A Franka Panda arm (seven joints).
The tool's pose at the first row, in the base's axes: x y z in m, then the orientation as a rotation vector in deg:
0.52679 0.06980 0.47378 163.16 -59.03 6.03
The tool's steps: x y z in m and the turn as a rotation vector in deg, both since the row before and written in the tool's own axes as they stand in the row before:
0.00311 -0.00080 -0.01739 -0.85 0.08 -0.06
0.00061 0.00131 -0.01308 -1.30 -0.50 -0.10
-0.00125 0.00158 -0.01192 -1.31 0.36 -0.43
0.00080 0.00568 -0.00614 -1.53 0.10 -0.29
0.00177 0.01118 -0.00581 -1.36 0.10 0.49
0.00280 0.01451 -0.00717 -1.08 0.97 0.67
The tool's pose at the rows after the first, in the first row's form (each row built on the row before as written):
0.52921 0.07067 0.49128 162.40 -58.72 5.68
0.52859 0.07112 0.50442 161.45 -58.36 4.27
0.52665 0.07252 0.51627 160.37 -57.35 4.03
0.52375 0.06876 0.52320 159.10 -56.55 3.34
0.51826 0.06031 0.53096 157.61 -56.88 2.86
0.51151 0.04922 0.54102 156.02 -57.29 3.74

